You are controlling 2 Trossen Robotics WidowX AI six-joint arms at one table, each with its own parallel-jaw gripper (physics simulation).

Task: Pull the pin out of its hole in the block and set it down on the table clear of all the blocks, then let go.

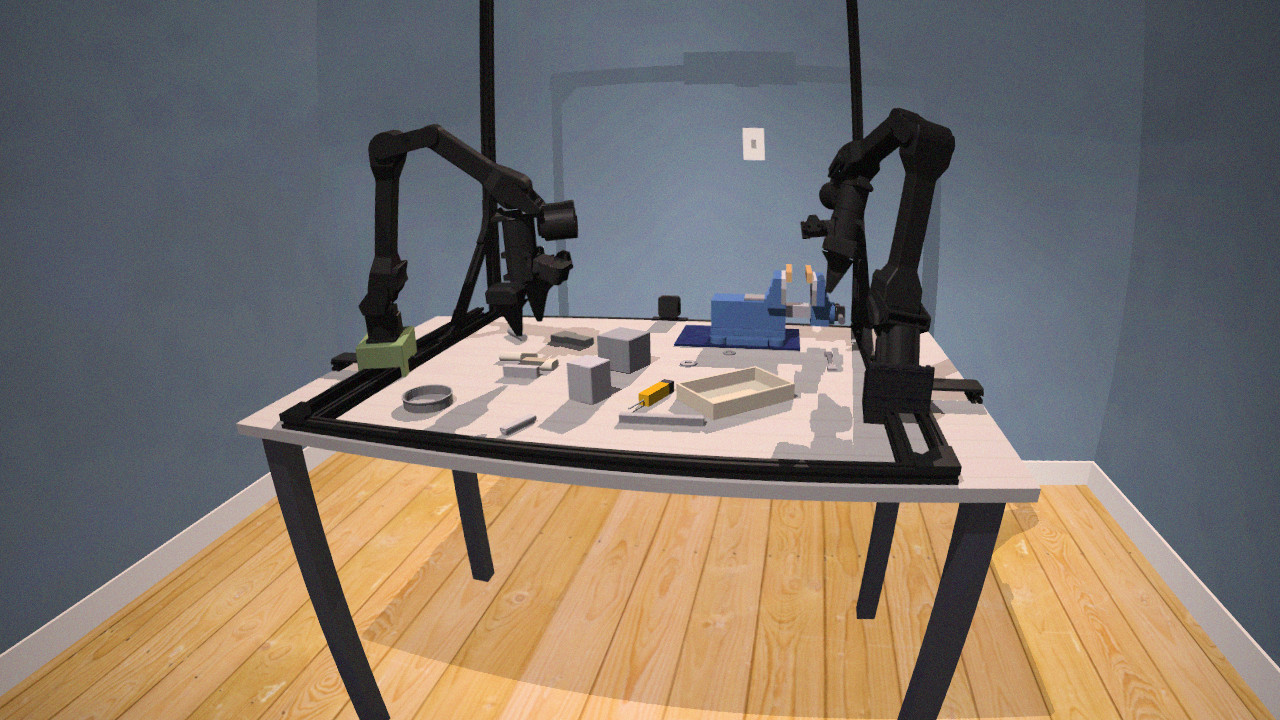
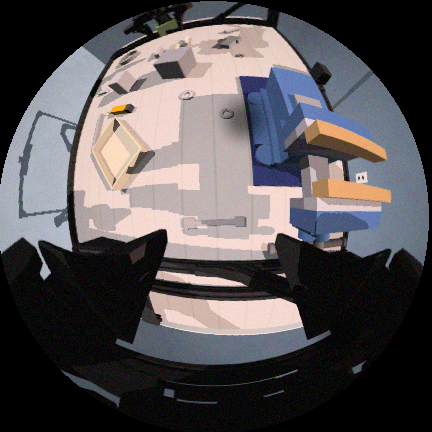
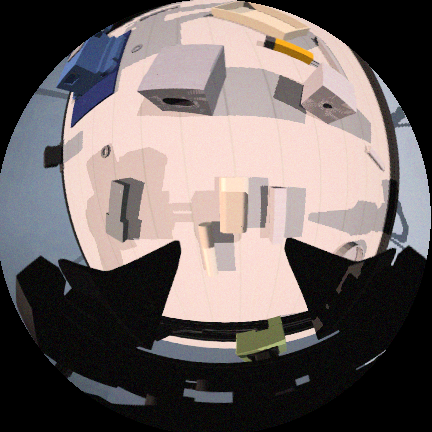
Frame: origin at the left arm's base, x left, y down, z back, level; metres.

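Seen in the pictures: left gripper, fingertip midpoint: (image 1: 828,291) (image 2: 222,237); right gripper, fingertip midpoint: (image 1: 529,328) (image 2: 167,33) (image 3: 234,245); left arm's base, origin of the base link: (image 1: 898,369); right arm's base, origin of the base link: (image 1: 385,336) (image 3: 263,353).
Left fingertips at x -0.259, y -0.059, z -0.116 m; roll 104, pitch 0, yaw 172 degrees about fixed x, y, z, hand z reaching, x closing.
Pixels of each thing's top centre, then the offset from my left fingertips to it.
- thinner cream pin, middle of its top: (image 3: 207,254) (image 1: 517,352) dx +0.135, dy +0.112, dz -0.564 m
- larger grey block, middle of its top: (image 3: 178,62) (image 1: 623,333) (image 2: 171,54) dx +0.123, dy +0.068, dz -0.356 m
- smaller grey block, middle of its top: (image 3: 340,84) (image 1: 588,360) (image 2: 115,76) dx +0.287, dy +0.068, dz -0.359 m
- pale bar, middle of its top: (image 3: 279,217) (image 1: 520,366) dx +0.218, dy +0.109, dz -0.516 m
- dark stepped piece, middle of its top: (image 3: 113,212) (image 1: 572,335) (image 2: 229,39) dx -0.005, dy +0.115, dz -0.509 m
- grey ring, middle of its top: (image 1: 426,393) (image 3: 348,267) (image 2: 127,55) dx +0.383, dy +0.110, dz -0.609 m
- yellow tool, middle of its top: (image 1: 649,390) (image 3: 302,50) (image 2: 114,108) dx +0.284, dy +0.110, dz -0.262 m
- cream tray, middle of its top: (image 1: 736,383) (image 2: 110,147) dx +0.244, dy +0.103, dz -0.136 m
A thick, flattened cream pin (image 1: 547,363) (image 3: 233,205) lies on its side on the table, out of the holes. A thinner cream pin (image 1: 510,358) (image 3: 207,250) lies close beside it. The larger grey block (image 1: 623,350) (image 2: 175,62) (image 3: 187,67) has a dark oblong hole. The smaller grey block (image 1: 588,379) (image 2: 123,82) (image 3: 331,87) has a small round hole. Both stand apart from the thick pin. My right gripper (image 1: 528,326) (image 3: 234,245) is open and empty above the pins. My left gripper (image 1: 834,288) (image 2: 222,237) is open and empty near the vise.
A pale bar (image 3: 278,215) lies beside the thick pin; a dark stepped piece (image 1: 571,339) (image 3: 124,210) lies farther back. A grey ring (image 1: 427,398), yellow tool (image 1: 656,393), cream tray (image 1: 735,402) and blue vise (image 1: 748,318) (image 2: 300,100) are also there.
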